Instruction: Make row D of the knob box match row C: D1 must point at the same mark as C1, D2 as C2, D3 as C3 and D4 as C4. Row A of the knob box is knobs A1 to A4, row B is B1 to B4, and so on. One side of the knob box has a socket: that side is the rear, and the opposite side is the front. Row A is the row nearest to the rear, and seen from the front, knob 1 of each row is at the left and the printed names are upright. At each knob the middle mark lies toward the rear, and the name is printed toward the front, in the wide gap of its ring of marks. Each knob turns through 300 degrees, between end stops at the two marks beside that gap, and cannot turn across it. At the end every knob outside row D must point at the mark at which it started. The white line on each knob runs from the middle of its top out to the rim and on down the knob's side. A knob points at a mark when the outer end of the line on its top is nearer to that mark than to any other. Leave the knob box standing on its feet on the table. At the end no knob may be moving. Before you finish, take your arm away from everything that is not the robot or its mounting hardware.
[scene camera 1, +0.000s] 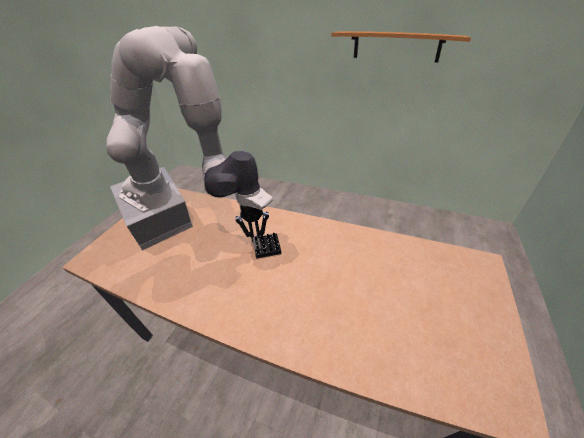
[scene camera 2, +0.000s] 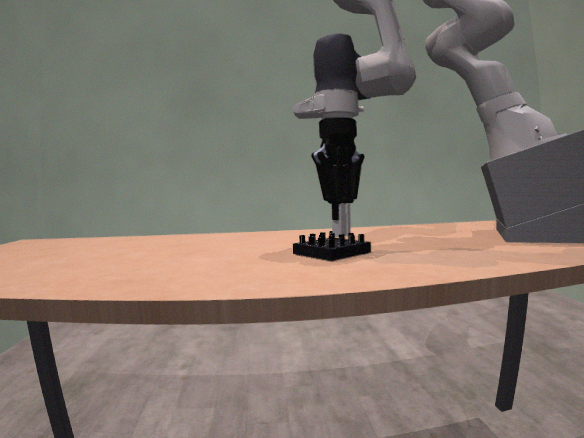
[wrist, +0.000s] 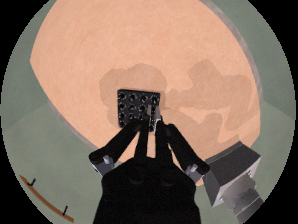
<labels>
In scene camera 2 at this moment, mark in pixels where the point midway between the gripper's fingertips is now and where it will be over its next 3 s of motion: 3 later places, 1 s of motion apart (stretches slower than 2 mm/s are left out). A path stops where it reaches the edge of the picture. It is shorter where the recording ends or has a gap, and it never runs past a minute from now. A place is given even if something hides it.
My gripper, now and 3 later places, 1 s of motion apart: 341, 236; 339, 222; 339, 216; 340, 214
</labels>
